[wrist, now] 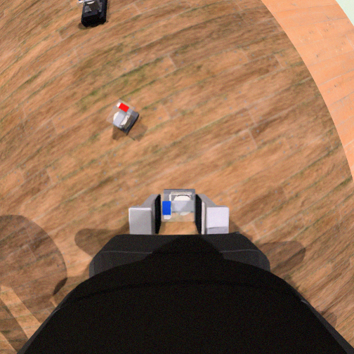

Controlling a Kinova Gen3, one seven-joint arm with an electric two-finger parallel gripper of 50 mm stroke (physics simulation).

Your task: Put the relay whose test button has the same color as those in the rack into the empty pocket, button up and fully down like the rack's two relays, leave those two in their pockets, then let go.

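A relay with a blue test button (179, 205) is between the two fingertips, its clear case and blue button facing the camera. My gripper (177, 207) is shut on it and holds it above the wooden surface. Another relay with a red test button (124, 118) lies on the surface, up and to the left of the gripper, turned at an angle. A black object with a light metallic part (94, 13) is cut off by the top edge; I cannot tell whether it is part of the rack. No rack pockets can be made out.
The wooden surface (210, 100) has a curved edge on the right, with a paler orange area (325, 55) beyond it. Dark shadows lie at the lower left and on both sides of the gripper. The black gripper body covers the bottom middle.
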